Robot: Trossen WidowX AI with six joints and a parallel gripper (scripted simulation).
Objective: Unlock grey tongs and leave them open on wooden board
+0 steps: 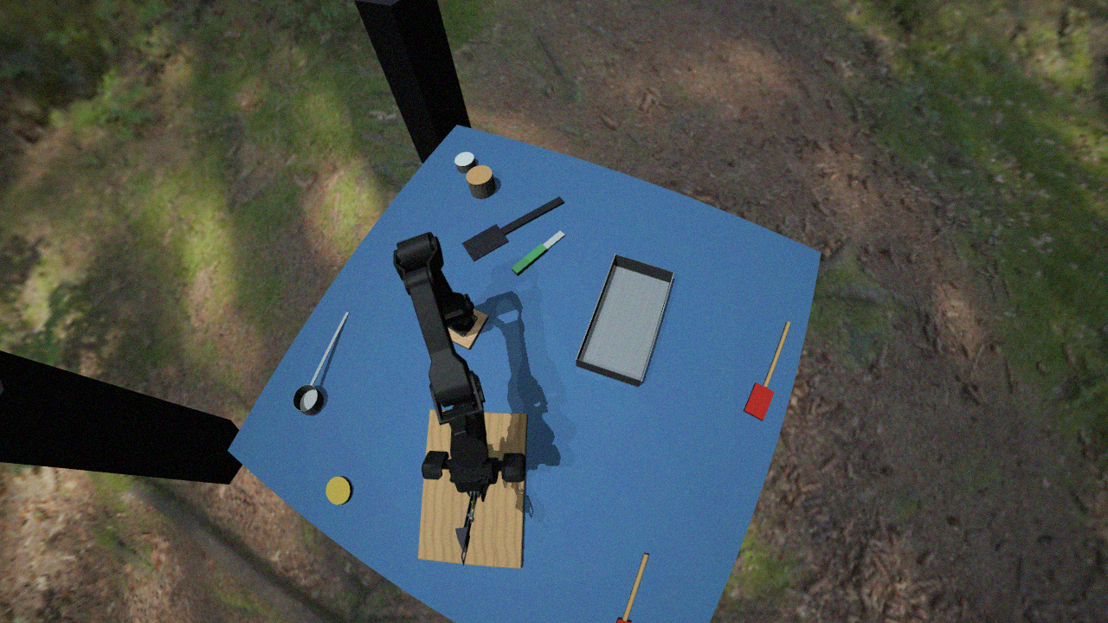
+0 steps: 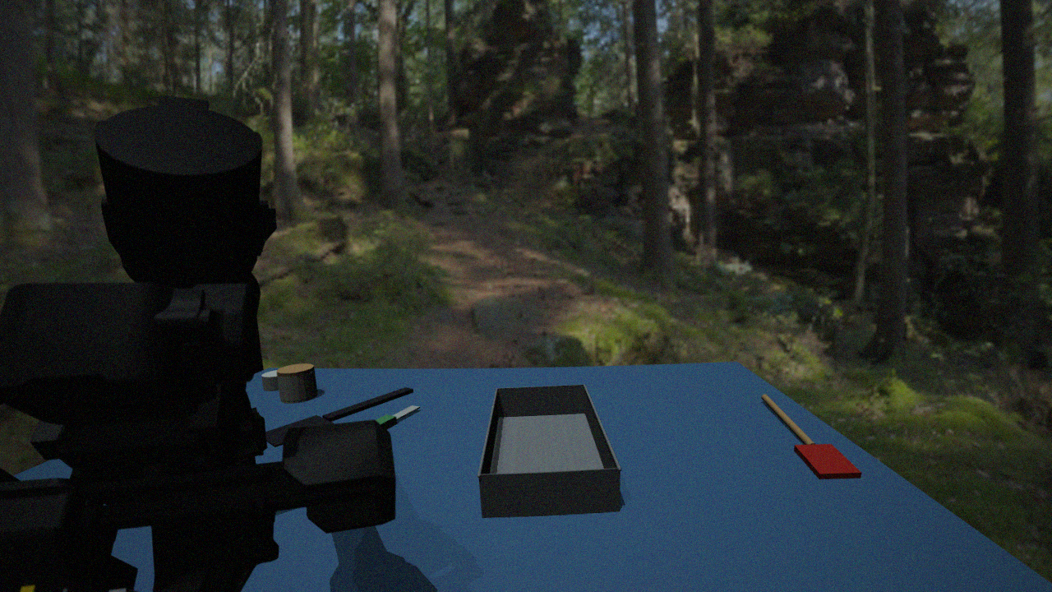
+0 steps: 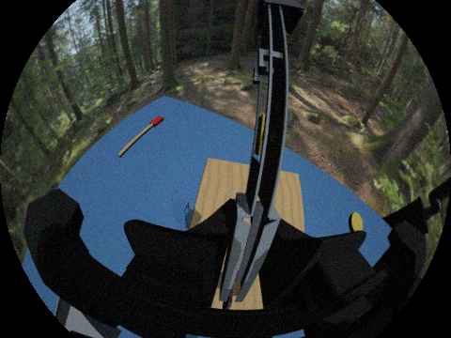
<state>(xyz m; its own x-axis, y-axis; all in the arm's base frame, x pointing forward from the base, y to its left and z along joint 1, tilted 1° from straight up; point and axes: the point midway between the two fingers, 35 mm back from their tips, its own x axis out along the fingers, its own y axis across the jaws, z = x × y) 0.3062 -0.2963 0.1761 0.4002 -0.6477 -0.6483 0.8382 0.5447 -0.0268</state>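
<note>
Right now the wooden board is 15 cm below my gripper tip and 6 cm behind it. Also, from my gripper tip: roasting tin 54 cm to the left, 13 cm below, 4 cm ahead; yellow disc 33 cm behind, 22 cm to the right, 15 cm below; red spatula 59 cm to the left, 43 cm ahead, 16 cm below.
</note>
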